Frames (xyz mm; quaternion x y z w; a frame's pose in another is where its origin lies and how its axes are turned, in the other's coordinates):
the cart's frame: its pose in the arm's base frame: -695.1 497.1 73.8 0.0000 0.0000 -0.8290 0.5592
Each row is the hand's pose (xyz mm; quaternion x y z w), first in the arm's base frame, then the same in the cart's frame.
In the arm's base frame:
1: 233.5 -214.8 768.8 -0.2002 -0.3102 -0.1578 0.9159
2: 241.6 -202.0 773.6 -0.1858 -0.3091 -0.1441 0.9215
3: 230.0 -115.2 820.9 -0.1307 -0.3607 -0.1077 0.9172
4: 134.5 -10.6 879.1 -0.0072 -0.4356 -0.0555 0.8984
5: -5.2 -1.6 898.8 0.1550 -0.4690 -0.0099 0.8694
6: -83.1 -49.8 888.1 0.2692 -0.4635 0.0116 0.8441
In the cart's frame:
1: 312.3 1127.6 695.0 0.1452 -0.3394 0.6710 0.6430
2: 297.4 1130.4 699.8 0.1523 -0.3269 0.6834 0.6348
3: 221.2 1087.1 747.1 0.2259 -0.3101 0.7001 0.6022
4: 160.0 959.4 805.3 0.3571 -0.2496 0.7138 0.5484
5: 204.0 826.5 825.0 0.4755 -0.1338 0.7152 0.4944
6: 277.9 772.3 814.3 0.5348 -0.0360 0.7063 0.4624

